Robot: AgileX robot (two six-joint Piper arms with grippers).
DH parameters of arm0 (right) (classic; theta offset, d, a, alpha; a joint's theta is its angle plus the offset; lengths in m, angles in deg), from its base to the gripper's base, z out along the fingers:
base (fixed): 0 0 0 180
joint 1: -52.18 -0.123 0 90
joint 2: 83.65 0 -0.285 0
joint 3: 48.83 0 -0.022 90
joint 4: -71.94 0.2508 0 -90
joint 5: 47.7 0 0.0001 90
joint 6: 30.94 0.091 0 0
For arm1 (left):
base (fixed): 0 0 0 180
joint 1: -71.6 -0.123 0 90
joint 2: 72.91 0 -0.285 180
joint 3: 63.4 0 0.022 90
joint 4: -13.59 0.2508 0 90
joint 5: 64.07 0 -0.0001 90
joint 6: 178.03 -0.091 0 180
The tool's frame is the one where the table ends.
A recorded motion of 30 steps. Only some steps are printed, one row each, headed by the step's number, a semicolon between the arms.
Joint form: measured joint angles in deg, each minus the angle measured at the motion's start. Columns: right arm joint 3, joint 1, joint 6, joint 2, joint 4, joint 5; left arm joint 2, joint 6, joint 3, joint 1, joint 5, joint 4.
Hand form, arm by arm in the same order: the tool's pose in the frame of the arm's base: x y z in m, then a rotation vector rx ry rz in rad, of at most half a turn. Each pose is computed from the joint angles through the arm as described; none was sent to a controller.
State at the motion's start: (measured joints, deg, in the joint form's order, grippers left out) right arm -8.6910 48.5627 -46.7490 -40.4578 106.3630 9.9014; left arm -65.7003 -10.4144 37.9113 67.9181 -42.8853 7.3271
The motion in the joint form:
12: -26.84 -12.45 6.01 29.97 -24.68 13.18; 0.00 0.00 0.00 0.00 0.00 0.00
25: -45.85 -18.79 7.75 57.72 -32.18 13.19; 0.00 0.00 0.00 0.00 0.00 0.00
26: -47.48 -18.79 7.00 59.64 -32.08 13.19; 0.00 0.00 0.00 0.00 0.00 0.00
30: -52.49 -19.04 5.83 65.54 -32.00 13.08; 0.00 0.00 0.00 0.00 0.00 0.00
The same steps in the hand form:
12: 0.1895 0.0697 0.3505 -0.5822 2.6805 0.2660; 0.0529 -0.0002 0.1720 0.0739 1.8661 0.0865
25: 0.3016 0.1280 0.3138 -0.7509 2.8034 0.1000; 0.0529 -0.0002 0.1720 0.0739 1.8661 0.0865
26: 0.3098 0.1315 0.3104 -0.7698 2.8032 0.0995; 0.0529 -0.0002 0.1720 0.0739 1.8661 0.0865
30: 0.3341 0.1434 0.2983 -0.8072 2.8064 0.0968; 0.0529 -0.0002 0.1720 0.0739 1.8661 0.0865

